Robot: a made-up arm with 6 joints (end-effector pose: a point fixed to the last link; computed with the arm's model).
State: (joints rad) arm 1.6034 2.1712 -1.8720 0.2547 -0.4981 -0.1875
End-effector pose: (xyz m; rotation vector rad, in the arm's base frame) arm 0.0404 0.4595 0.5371 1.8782 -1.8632 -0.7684
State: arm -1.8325 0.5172 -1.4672 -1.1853 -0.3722 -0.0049
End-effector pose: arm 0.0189 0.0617 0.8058 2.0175 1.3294 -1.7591
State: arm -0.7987 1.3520 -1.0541 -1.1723 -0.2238 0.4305
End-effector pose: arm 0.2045 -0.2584 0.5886 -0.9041 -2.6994 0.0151
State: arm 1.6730 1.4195 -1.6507 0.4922 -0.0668 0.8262
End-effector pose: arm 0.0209 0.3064 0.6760 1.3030 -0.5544 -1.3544
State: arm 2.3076 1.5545 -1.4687 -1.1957 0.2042 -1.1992
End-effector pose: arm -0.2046 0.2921 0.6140 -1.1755 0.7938 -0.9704
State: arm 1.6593 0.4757 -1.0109 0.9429 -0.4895 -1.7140
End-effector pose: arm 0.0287 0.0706 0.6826 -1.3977 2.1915 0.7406
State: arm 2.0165 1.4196 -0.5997 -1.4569 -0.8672 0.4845
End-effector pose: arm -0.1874 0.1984 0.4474 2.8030 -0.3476 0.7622
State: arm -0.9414 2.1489 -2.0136 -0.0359 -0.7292 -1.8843
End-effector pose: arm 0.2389 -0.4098 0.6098 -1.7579 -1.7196 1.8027
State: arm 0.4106 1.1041 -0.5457 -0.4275 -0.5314 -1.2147
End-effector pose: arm 0.2247 0.0717 0.4731 -0.6130 2.5432 -1.3649
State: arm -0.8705 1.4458 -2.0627 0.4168 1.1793 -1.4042
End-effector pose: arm 0.1779 -0.1970 0.6649 -0.5469 -2.4106 0.4200
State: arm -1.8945 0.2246 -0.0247 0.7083 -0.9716 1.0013
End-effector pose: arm -0.1538 -0.0738 0.4247 0.4339 0.8659 0.4108
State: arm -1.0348 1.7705 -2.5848 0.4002 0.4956 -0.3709
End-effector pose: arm 0.1315 -0.2901 0.8096 0.9482 2.4930 0.4925
